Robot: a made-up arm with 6 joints.
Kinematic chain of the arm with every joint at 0, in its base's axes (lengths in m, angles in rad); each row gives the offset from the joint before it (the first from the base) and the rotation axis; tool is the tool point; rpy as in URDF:
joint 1: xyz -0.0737 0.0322 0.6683 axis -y
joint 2: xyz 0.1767 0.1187 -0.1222 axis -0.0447 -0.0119 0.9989
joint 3: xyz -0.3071 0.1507 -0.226 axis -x
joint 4: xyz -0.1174 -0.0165 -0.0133 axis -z
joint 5: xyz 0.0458 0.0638 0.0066 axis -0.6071 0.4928 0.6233
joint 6: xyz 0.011 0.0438 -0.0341 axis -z
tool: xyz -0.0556 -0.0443 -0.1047 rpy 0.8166 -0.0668 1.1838
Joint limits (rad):
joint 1: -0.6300..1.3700
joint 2: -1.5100..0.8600
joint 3: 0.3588..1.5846
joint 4: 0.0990..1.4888
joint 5: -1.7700..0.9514
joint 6: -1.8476..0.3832
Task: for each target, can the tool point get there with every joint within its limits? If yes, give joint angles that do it. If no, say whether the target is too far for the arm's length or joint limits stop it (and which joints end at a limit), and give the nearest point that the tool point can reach.
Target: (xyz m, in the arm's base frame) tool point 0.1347 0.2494 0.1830
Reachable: yes | joints 0.7352 0.0509 0.5436 0.7162 -0.2825 0.1559
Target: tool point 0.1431 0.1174 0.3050
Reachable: yes | joints 0.9125 0.1096 0.9419 0.8379 -0.0784 -1.2485
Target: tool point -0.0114 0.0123 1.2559
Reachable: no: joint limits stop it (at a limit: joint 1, joint 2, joint 3, joint 5, joint 6) | nearest point 0.1693 0.3983 0.9188 | short by 0.543 m
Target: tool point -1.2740 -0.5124 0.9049
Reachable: no: too far | nearest point -0.5346 -0.0747 0.4721 | short by 0.962 m
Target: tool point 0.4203 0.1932 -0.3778
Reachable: no: too far | nearest point 0.1762 0.1752 0.1390 | short by 0.572 m
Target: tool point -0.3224 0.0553 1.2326
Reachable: no: joint limits stop it (at a limit: joint 1, joint 3, joint 4, joint 5, joint 6) | nearest point -0.3333 0.0995 0.6798 | short by 0.555 m
